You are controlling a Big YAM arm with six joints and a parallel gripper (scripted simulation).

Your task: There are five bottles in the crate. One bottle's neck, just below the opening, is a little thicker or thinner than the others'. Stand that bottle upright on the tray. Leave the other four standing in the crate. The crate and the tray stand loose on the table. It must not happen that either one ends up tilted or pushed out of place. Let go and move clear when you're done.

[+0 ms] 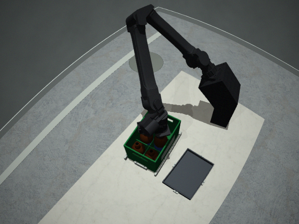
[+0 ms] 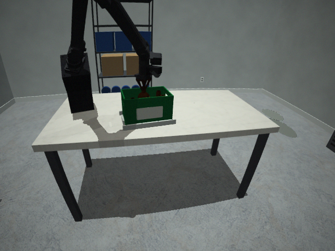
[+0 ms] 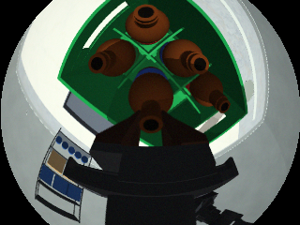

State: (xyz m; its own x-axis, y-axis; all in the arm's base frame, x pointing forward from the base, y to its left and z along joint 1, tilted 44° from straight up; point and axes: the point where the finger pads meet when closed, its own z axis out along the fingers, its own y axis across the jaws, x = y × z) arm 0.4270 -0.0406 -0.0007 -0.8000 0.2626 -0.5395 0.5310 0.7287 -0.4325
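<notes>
My gripper is now 10 cm above the crate, 4 cm to the left of it and 1 cm short of it. Also, from my hand: tray (23 cm to the left, 17 cm below, 2 cm ahead).
</notes>
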